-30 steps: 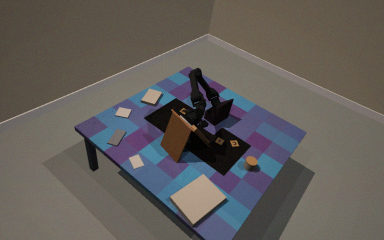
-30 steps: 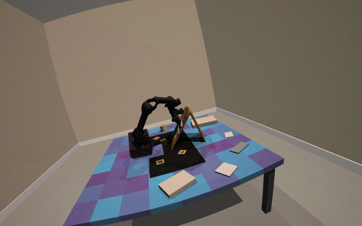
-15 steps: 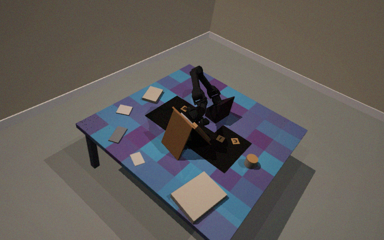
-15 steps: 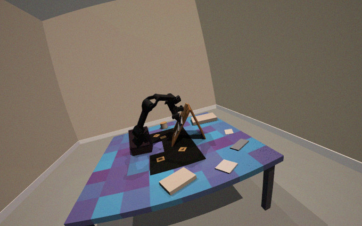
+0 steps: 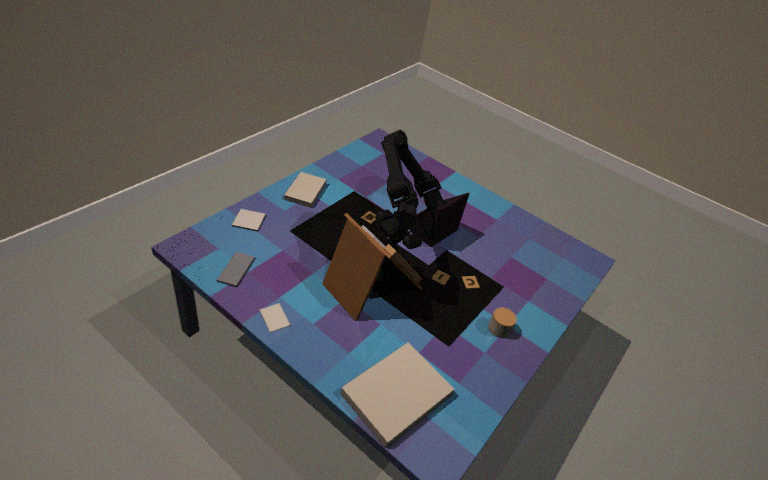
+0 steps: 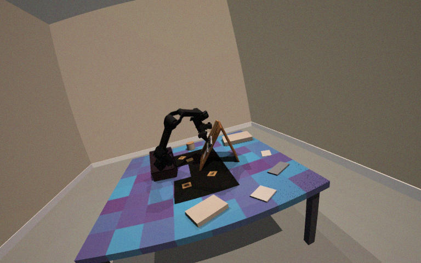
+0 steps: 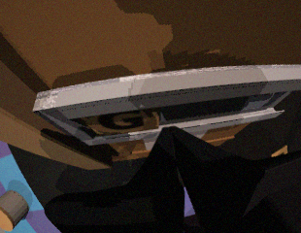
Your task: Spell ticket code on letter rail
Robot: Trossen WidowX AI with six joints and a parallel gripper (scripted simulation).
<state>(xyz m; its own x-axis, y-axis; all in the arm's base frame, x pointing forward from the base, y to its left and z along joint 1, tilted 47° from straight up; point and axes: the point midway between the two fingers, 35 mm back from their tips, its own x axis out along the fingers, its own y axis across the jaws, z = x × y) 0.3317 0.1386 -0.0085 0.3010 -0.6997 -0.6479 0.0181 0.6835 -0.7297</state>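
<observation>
The tan letter tile lies 1 cm ahead of my gripper tip, 3 cm to the left of it and 1 cm below it. From my gripper tip the other things lie so: large cream slab (27 cm ahead, 38 cm to the left, 15 cm below); then ticket (4 cm behind, 2 cm to the right, 8 cm below); then black mat (15 cm behind, 7 cm to the right, 17 cm below).
</observation>
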